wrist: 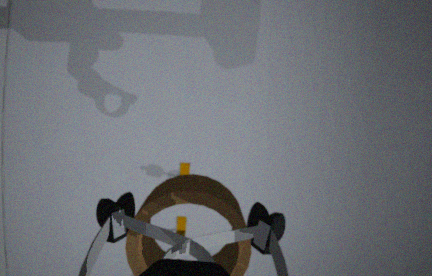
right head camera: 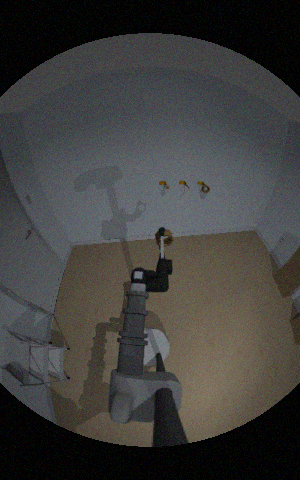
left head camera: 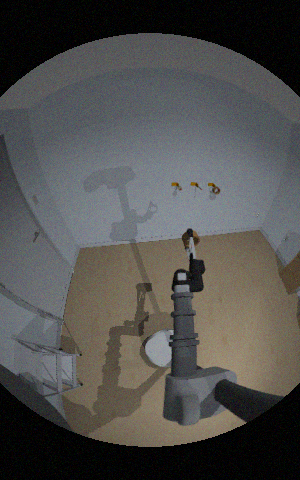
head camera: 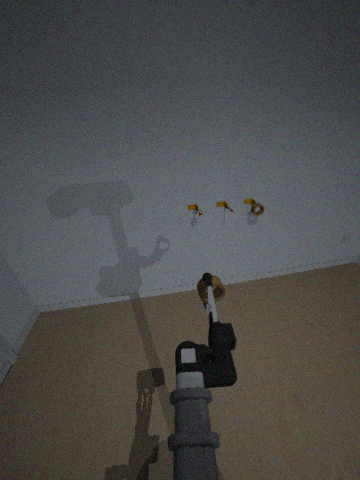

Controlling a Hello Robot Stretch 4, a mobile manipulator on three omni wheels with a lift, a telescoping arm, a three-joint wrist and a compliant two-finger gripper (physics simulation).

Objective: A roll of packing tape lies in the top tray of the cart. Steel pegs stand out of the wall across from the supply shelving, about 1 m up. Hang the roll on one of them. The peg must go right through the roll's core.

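Places are measured from the robot's base along level axes (x left, y back, z up), in centimetres.
Pixels of known places: gripper, fingertip midpoint: (wrist: 193,213) (right head camera: 160,235) (left head camera: 187,236) (head camera: 206,285); robot's base, origin of the base link: (right head camera: 149,345) (left head camera: 165,346).
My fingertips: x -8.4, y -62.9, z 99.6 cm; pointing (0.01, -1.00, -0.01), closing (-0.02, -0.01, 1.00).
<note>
For each thing: its middle in the pictures, then the offset to it from my fingertips. "*": a spot on its surface instead.
- brown tape roll, body centre: (wrist: 190,236) (head camera: 210,289) (right head camera: 163,237) (left head camera: 190,238) dx -1.5, dy +1.9, dz -0.1 cm
- brown ring, body centre: (head camera: 257,209) (left head camera: 215,189) dx -57.2, dy -93.9, dz -9.9 cm
- tag, surface spot: (wrist: 181,223) * dx -27.2, dy -101.8, dz -6.7 cm
My gripper (head camera: 206,291) (wrist: 193,213) is shut on the brown tape roll (head camera: 201,289) (left head camera: 196,236) (right head camera: 169,235) (wrist: 200,187), fingertips on opposite sides of it, in front of the peg wall. Its open core faces the wrist camera. Three orange-yellow tags mark the pegs: left tag (head camera: 193,207) (left head camera: 175,185), middle tag (head camera: 221,204) (left head camera: 194,185) and right tag (head camera: 249,201) (left head camera: 211,185). A brown ring (head camera: 257,208) (left head camera: 215,190) hangs at the right peg; a small thing is at the left one. In the wrist view one tag (wrist: 181,223) shows through the core, another (wrist: 185,168) just above the roll.
The robot's shadow falls on the wall left of the pegs. A pale open frame (left head camera: 59,372) stands at the lower left. A white round thing (left head camera: 159,348) (right head camera: 160,345) is low beside the arm. A brown box (left head camera: 291,275) (right head camera: 289,275) stands at the right edge.
</note>
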